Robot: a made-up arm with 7 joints.
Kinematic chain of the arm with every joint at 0, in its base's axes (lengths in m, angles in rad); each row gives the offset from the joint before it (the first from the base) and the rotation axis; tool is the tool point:
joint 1: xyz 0 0 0.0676 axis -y
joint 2: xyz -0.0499 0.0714 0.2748 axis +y
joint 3: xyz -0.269 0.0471 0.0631 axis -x
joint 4: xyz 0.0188 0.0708 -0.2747 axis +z
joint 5: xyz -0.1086 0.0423 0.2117 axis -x
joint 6: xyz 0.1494 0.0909 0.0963 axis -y
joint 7: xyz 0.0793 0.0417 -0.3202 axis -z
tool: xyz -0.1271 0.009 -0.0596
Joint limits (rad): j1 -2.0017..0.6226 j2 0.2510..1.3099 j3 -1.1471..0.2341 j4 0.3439..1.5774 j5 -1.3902..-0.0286 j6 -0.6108..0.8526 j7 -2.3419..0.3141
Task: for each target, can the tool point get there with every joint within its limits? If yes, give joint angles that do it. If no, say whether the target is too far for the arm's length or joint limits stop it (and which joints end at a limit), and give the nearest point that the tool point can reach.
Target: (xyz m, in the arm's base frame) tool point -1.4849 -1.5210 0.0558
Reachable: no: too far | nearest point -0.7187 -0.0647 0.1787 | short by 1.650 m
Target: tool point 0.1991 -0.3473 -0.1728
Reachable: no: joint limits stop it (at a limit: joint 1, joint 2, joint 3, joint 4, joint 5, joint 6) | nearest point 0.6420 -0.0620 0.1036 | short by 0.595 m
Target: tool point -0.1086 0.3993 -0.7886
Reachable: no: joint limits stop it (at a limit: joint 1, joint 2, joint 3, joint 5, joint 6, joint 7) | nearest point 0.2039 0.3304 -0.4468 | short by 0.468 m
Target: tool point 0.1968 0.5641 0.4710
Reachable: yes | joints -0.7324 1.1699 -0.4393 0.9295 -0.3591 0.4616 -1.7112
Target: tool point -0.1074 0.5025 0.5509
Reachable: yes | joints -0.4624 1.0736 -0.1029 0.7525 -0.5521 0.1507 -1.9694
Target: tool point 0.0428 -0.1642 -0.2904
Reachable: no: joint limits stop it (at a limit: joint 1, joint 2, joint 3, joint 4, joint 5, joint 6, joint 7) | nearest point 0.0886 0.2698 -0.2907 | short by 0.436 m
